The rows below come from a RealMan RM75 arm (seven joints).
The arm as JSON. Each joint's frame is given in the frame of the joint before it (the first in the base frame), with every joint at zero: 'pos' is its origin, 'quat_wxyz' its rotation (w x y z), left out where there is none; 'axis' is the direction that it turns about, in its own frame. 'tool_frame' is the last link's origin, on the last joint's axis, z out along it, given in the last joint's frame.
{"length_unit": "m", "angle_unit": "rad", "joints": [
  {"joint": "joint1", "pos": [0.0, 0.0, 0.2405], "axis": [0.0, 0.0, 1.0]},
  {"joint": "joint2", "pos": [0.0, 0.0, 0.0], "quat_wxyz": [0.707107, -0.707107, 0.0, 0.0], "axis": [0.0, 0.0, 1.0]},
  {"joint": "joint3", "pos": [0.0, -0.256, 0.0], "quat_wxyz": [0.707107, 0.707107, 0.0, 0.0], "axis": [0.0, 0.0, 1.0]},
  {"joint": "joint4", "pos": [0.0, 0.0, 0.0], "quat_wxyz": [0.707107, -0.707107, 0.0, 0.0], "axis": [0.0, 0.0, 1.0]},
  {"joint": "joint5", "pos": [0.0, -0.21, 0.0], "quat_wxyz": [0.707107, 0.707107, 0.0, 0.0], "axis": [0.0, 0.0, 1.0]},
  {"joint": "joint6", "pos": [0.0, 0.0, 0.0], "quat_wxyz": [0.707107, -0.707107, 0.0, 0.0], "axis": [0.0, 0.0, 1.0]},
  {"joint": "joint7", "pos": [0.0, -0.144, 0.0], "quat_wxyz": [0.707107, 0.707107, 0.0, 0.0], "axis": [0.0, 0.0, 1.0]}
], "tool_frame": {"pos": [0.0, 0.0, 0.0]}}
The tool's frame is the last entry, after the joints.
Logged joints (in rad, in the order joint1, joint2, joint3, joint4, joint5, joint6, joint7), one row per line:
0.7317 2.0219 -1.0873 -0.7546 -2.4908 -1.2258 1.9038
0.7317 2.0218 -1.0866 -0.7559 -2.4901 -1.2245 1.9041
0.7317 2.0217 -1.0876 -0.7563 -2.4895 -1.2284 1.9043
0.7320 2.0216 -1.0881 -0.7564 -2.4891 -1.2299 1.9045
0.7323 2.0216 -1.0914 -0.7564 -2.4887 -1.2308 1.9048
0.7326 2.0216 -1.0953 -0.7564 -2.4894 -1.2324 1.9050
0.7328 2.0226 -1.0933 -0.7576 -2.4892 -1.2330 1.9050
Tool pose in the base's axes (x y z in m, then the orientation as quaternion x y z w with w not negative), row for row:
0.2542 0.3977 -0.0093 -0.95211 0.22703 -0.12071 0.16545
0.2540 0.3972 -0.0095 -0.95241 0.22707 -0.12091 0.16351
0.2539 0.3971 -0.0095 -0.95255 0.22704 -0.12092 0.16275
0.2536 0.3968 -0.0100 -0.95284 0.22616 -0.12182 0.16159
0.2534 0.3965 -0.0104 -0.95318 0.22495 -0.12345 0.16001
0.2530 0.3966 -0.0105 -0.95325 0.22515 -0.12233 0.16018
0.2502 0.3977 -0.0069 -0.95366 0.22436 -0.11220 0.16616
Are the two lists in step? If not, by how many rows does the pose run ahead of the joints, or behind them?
The pose runs 1 row ahead of the joints: the pose in row i belongs to the joints in row i + 1.
